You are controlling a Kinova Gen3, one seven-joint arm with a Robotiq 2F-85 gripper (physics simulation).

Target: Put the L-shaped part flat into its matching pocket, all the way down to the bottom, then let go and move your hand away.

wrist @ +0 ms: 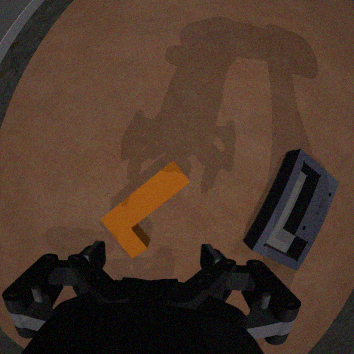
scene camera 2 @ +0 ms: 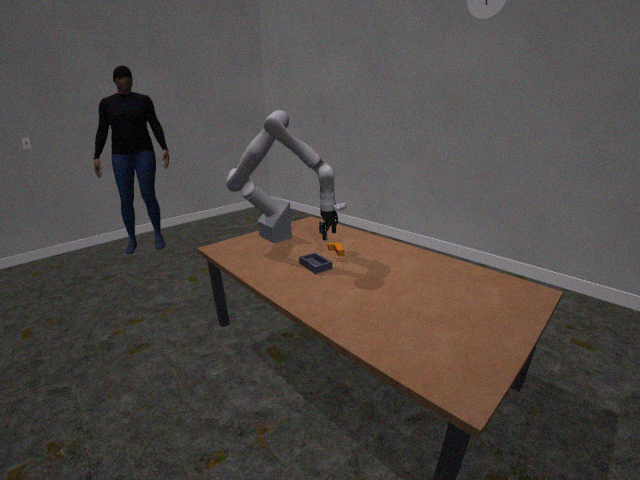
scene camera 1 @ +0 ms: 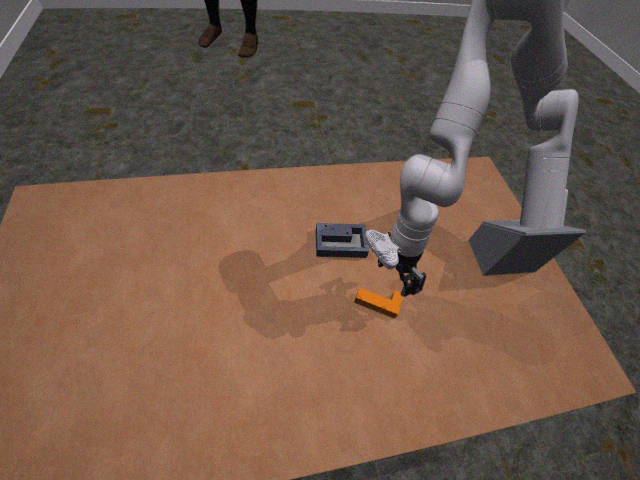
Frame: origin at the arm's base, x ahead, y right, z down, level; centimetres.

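Seen in the pictures: gripper, fingertip midpoint: (wrist: 152, 253) (scene camera 2: 329, 236) (scene camera 1: 392, 279); arm's base at its link origin: (scene camera 2: 272, 210) (scene camera 1: 539, 225).
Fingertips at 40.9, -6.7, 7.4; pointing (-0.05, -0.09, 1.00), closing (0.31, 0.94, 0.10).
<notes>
Offsets run from my fingertips to a thing's middle, as dx, dy, dz. Level surfaces: height alone.
The orange L-shaped part {+2.3, -1.7, +6.6} (scene camera 1: 377, 301) (scene camera 2: 339, 249) (wrist: 145, 200) lies flat on the table, apart from the dark blue-grey block with the L-shaped pocket {+8.3, +16.5, +6.3} (scene camera 1: 342, 253) (scene camera 2: 315, 266) (wrist: 318, 215). The pocket is open at the top and shows a lighter floor. My gripper (scene camera 2: 329, 234) (wrist: 152, 253) is open and empty, above the table near the part. In the wrist view the part lies beyond the fingertips, its short leg towards the gripper and its long leg slanting up to the right. The block is to the right of the fingers there. In scene camera 1 the gripper's fingers partly overlap each other.
The brown table {dz +8.1} (scene camera 1: 155, 387) (scene camera 2: 439, 330) carries the arm's grey base (scene camera 1: 516, 253) (scene camera 2: 276, 227). The arm's shadow falls across the table and partly over the part. A person (scene camera 2: 126, 124) stands on the floor beyond the table.
</notes>
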